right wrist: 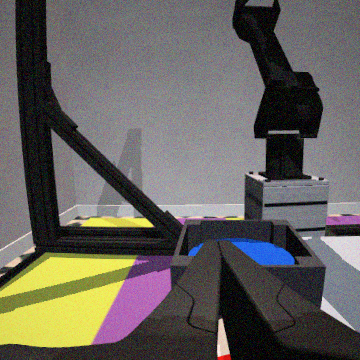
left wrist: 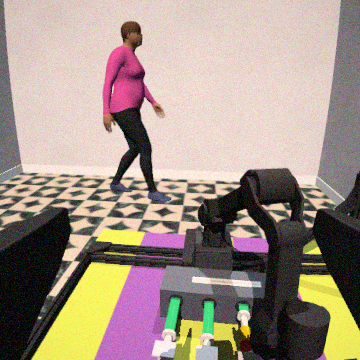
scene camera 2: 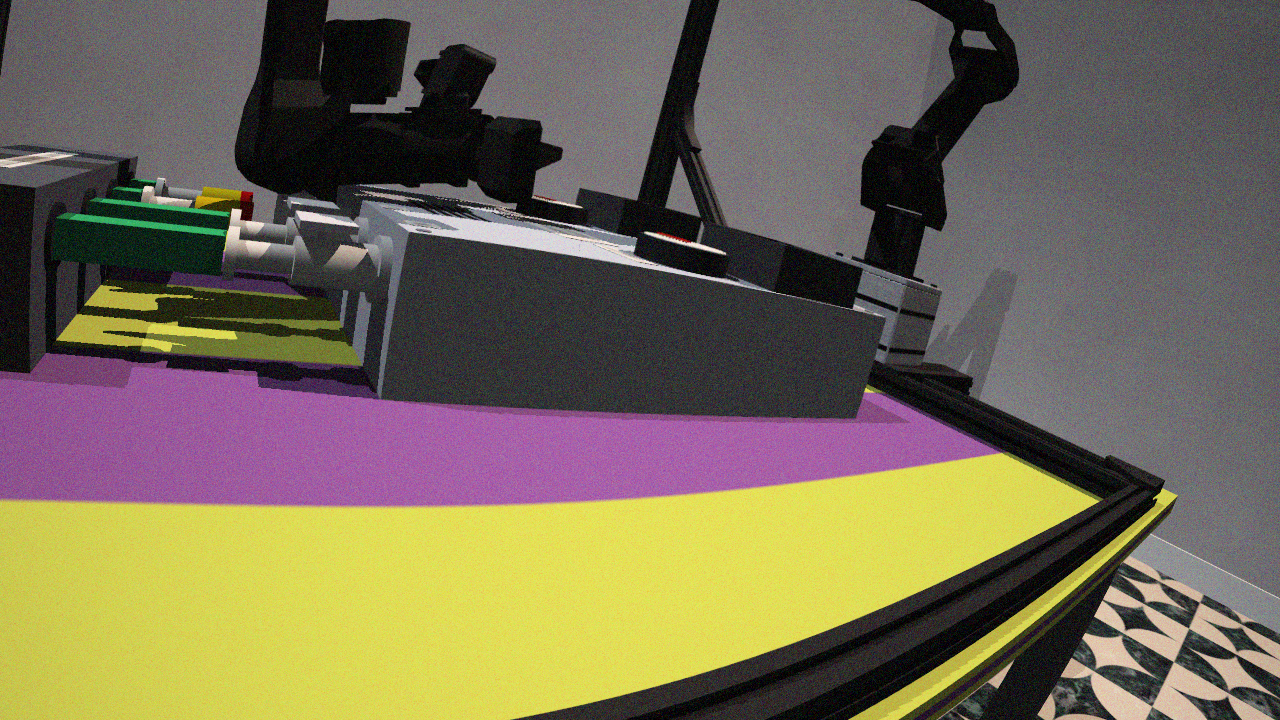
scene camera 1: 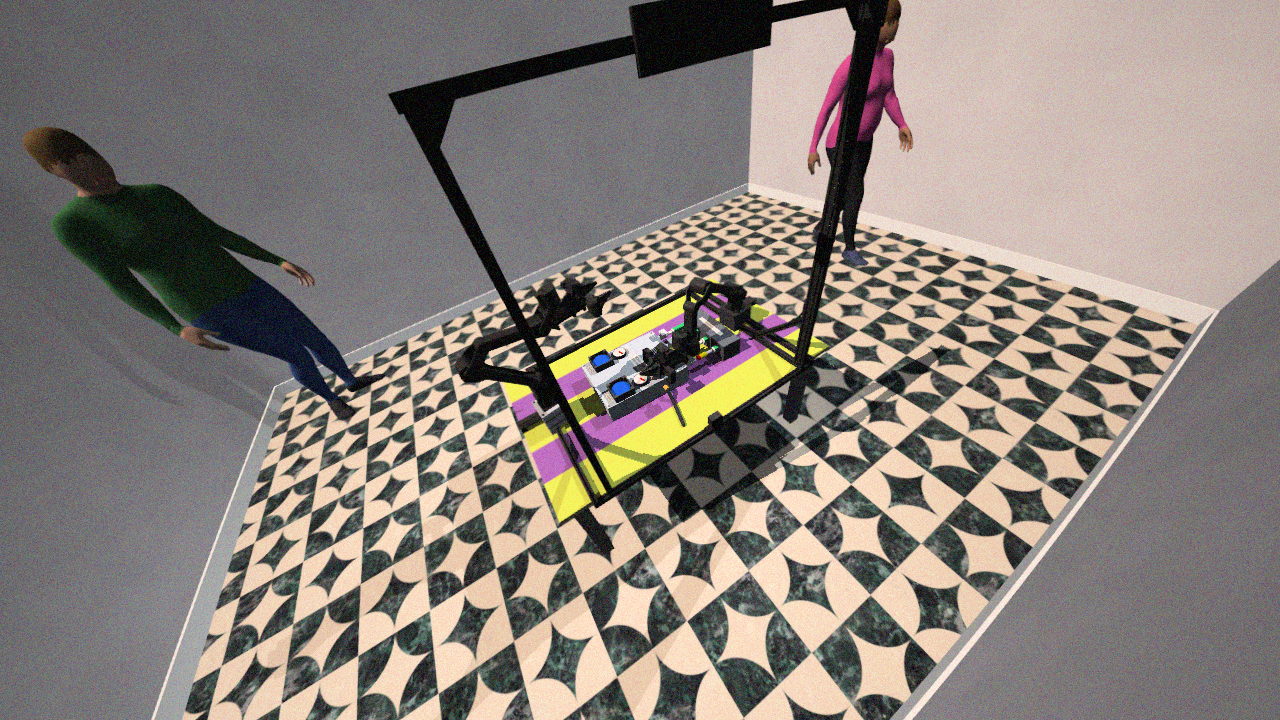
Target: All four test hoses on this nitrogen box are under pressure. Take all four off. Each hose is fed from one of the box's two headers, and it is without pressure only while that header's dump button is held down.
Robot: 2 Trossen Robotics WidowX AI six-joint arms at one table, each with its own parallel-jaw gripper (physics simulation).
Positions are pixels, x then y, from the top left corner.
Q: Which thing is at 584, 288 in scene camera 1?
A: My left gripper.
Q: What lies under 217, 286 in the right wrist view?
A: My right gripper.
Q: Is my right gripper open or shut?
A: Shut.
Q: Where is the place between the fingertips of my left gripper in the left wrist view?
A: At 194, 219
